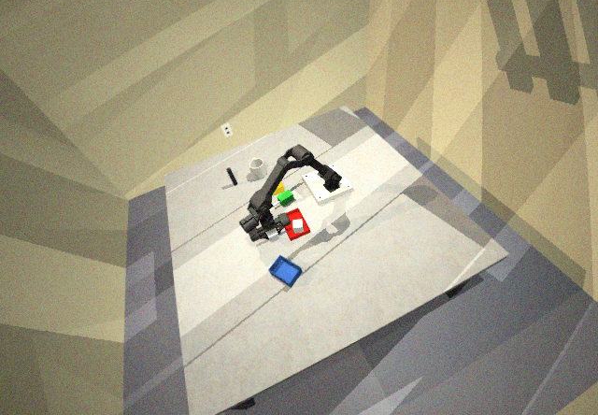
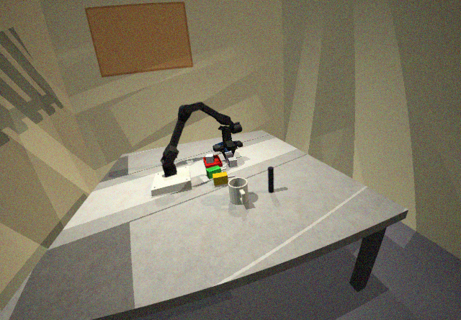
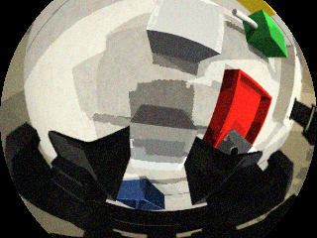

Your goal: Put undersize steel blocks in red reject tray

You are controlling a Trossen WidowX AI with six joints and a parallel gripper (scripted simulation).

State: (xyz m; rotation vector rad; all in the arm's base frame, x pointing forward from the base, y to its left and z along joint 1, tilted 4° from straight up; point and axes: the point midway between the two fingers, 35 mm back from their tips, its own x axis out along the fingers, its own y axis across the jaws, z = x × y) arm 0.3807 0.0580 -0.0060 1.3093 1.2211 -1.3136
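Right now my gripper tip is 110 mm past the red reject tray. Also, from my gripper tip: green GO gauge (150 mm to the right, 130 mm behind, 10 mm above); blue tray (190 mm to the left, 40 mm ahead); steel block (100 mm to the right, 20 mm behind, 10 mm above).
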